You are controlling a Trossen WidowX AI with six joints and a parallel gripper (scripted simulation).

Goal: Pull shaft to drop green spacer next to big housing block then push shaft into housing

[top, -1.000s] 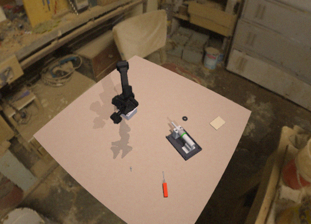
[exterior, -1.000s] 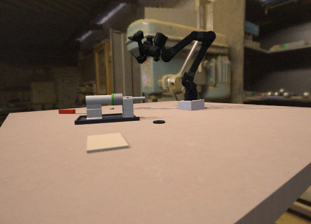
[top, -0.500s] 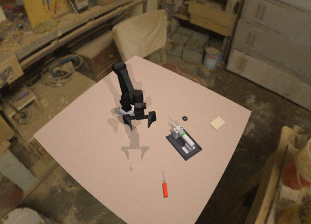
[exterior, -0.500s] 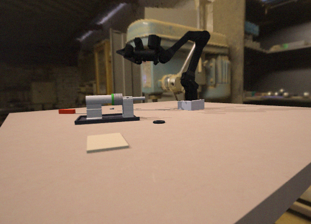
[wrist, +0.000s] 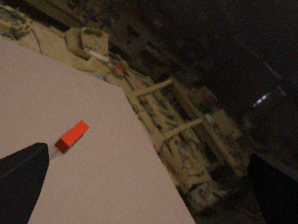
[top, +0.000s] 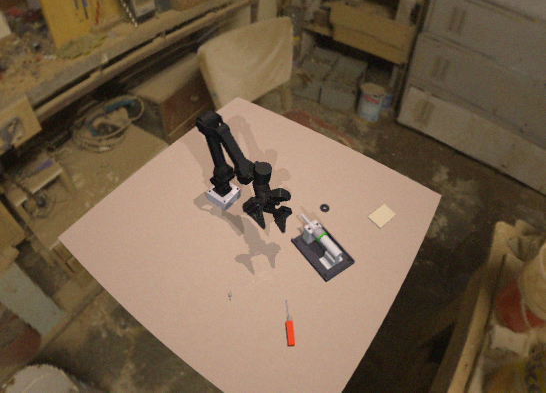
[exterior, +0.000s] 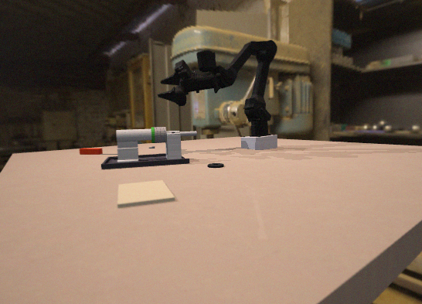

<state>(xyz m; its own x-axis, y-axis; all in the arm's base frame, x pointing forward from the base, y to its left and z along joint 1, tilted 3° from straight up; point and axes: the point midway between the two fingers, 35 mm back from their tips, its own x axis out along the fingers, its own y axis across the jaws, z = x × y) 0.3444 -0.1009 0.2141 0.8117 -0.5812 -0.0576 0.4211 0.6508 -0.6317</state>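
The grey shaft is 6 cm ahead of my gripper tip, 20 cm to the left of it and 16 cm below it. The rest, counted from my gripper tip: black washer: 37 cm to the left, 24 cm below; then green spacer: 10 cm ahead, 19 cm to the left, 16 cm below; then small screw: 3 cm behind, 20 cm to the right, 24 cm below.
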